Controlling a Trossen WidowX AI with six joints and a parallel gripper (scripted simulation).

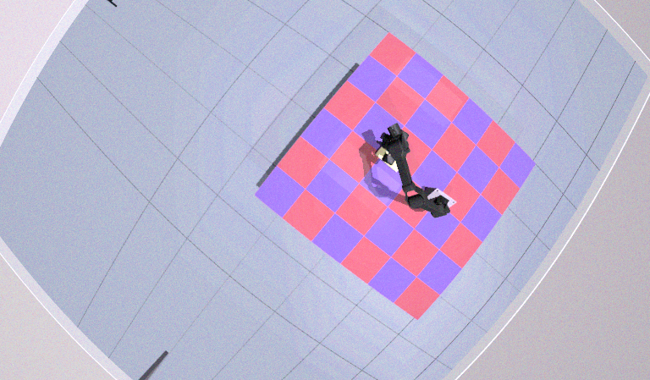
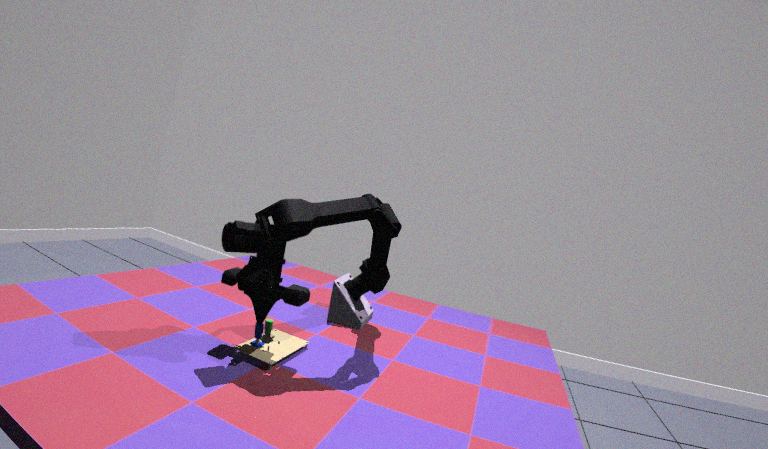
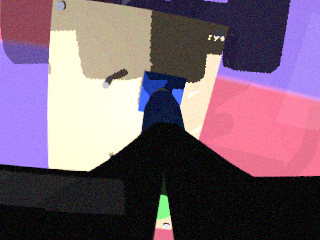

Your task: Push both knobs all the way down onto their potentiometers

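My gripper tip is 1 cm above the blue knob. Round my gripper tip: green knob 5 cm behind, 3 cm below.
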